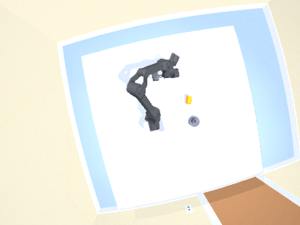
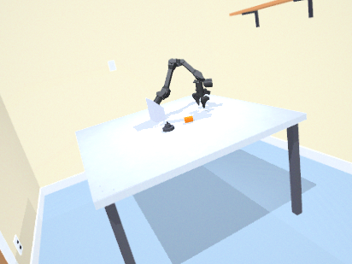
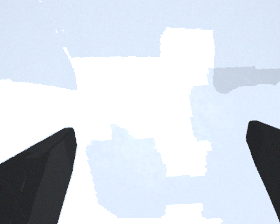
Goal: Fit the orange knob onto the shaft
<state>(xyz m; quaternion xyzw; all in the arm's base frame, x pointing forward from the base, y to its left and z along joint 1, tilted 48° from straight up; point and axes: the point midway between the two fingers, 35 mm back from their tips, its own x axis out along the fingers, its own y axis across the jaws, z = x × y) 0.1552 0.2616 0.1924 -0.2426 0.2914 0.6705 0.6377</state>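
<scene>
Now: the orange knob 20 cm to the right of my gripper tip, 15 cm ahead of it and 1 cm below it. Also, from my gripper tip: pedestal 37 cm to the right, 15 cm ahead.
</scene>
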